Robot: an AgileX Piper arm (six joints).
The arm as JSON. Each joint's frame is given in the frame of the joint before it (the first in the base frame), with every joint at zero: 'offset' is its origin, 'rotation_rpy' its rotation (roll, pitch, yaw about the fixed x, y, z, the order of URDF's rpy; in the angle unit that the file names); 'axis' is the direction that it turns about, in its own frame. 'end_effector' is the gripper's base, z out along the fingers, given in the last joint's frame.
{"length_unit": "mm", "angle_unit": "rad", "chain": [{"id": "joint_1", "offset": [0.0, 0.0, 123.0], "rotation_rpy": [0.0, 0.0, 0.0], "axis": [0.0, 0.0, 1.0]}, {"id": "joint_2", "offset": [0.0, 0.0, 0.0], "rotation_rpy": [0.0, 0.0, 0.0], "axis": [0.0, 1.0, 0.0]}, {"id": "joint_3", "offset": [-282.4, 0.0, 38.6], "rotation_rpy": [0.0, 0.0, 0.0], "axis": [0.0, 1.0, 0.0]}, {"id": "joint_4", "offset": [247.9, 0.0, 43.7], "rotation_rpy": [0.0, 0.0, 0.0], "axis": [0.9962, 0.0, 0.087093]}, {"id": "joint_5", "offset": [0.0, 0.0, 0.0], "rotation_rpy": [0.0, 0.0, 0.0], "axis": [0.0, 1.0, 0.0]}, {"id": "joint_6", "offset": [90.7, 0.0, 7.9], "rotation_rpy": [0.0, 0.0, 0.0], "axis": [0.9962, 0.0, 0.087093]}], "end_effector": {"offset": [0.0, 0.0, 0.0], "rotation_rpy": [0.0, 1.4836, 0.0]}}
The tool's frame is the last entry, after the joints.
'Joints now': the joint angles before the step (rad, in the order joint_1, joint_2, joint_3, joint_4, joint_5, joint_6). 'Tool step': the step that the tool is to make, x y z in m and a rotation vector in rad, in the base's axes. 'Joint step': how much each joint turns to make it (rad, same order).
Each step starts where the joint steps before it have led.
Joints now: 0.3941 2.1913 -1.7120 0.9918 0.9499 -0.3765
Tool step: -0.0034 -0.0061 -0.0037 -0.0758 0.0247 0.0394
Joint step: -0.0043 -0.0016 -0.0036 -0.0971 0.0476 0.0434
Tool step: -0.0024 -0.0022 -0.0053 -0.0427 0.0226 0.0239
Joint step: 0.0006 0.0057 0.0001 -0.0485 0.0277 0.0208
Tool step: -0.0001 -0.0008 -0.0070 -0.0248 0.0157 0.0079
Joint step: 0.0006 0.0127 -0.0003 -0.0236 0.0079 0.0099
